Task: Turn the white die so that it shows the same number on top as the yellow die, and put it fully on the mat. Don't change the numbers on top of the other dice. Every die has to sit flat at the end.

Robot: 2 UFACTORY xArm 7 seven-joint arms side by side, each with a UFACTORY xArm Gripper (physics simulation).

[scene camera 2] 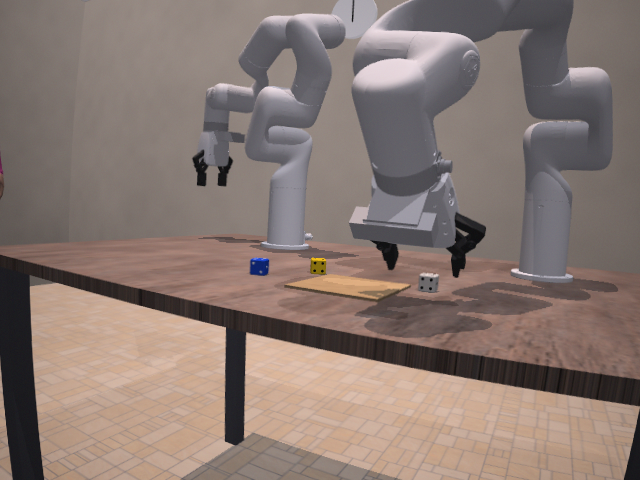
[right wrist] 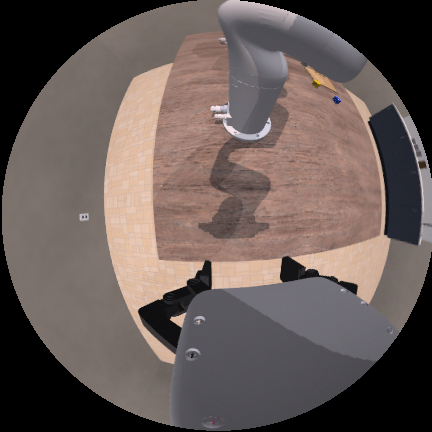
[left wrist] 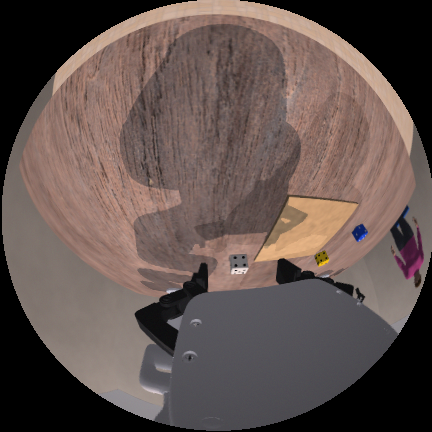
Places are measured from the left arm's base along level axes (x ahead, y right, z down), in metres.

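Pixels of known places: left gripper, fingertip midpoint: [scene camera 2: 425, 265] [left wrist: 243, 272]; right gripper, fingertip midpoint: [scene camera 2: 211, 185] [right wrist: 247, 270]; left arm's base, origin of the base link: [scene camera 2: 541, 277]; right arm's base, origin of the base link: [scene camera 2: 284, 247] [right wrist: 246, 121].
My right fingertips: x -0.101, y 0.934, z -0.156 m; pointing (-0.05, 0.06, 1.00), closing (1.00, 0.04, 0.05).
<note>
Ahead of a thing's pixels: the offset from my right fingertips to its top centre. Level surfaces: height alone.
The white die @[dx +0.411, dy -0.769, dz +0.131 m] [scene camera 2: 428, 282] [left wrist: 239, 264] sits flat on the table, right of the tan mat @[dx +0.466, dy -0.667, dz +0.152 m] [scene camera 2: 320, 285] [left wrist: 325, 220] [right wrist: 322, 76] in the scene view and apart from it. Its front and top faces each show several pips. The yellow die @[dx +0.380, dy -0.569, dz +0.131 m] [scene camera 2: 317, 266] [left wrist: 321, 258] [right wrist: 316, 83] sits flat behind the mat; its front shows several pips, its top is too foreshortened to read. My left gripper [scene camera 2: 423, 271] [left wrist: 243, 272] is open, tilted and empty, its fingers above and behind the white die. My right gripper [scene camera 2: 211, 181] [right wrist: 247, 270] is open and empty, high at the left of the scene view.
A blue die @[dx +0.465, dy -0.505, dz +0.131 m] [scene camera 2: 259, 266] [left wrist: 360, 232] [right wrist: 337, 100] sits flat on the table @[dz +0.156 m] [scene camera 2: 170, 273], left of the yellow die in the scene view. The left arm's shadow falls across the mat's right corner. Both arm bases stand toward the back of the table.
</note>
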